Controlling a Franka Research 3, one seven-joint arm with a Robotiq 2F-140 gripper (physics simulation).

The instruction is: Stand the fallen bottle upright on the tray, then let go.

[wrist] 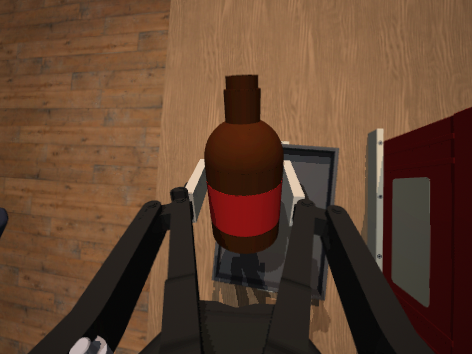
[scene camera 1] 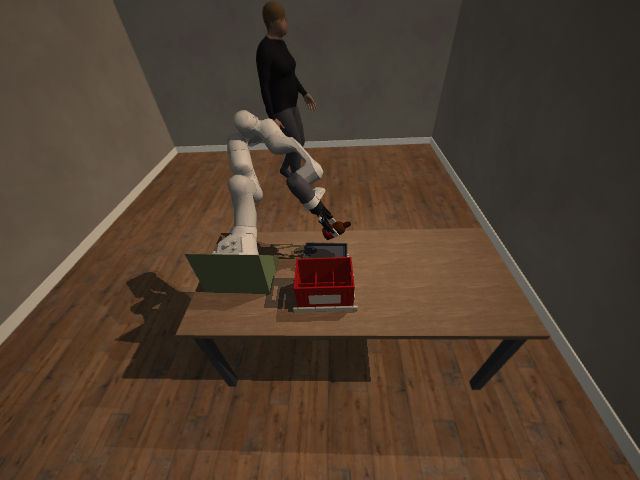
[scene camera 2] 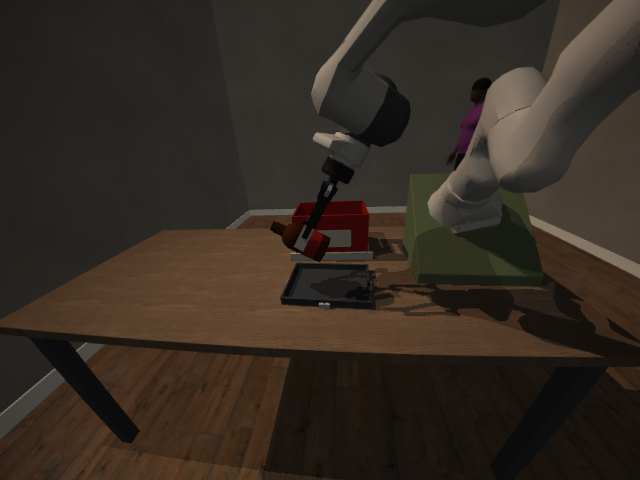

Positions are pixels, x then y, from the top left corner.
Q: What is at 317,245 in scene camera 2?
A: A brown bottle.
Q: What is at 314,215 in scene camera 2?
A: My gripper.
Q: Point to a pale strip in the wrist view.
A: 375,151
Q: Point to a brown bottle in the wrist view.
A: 243,156
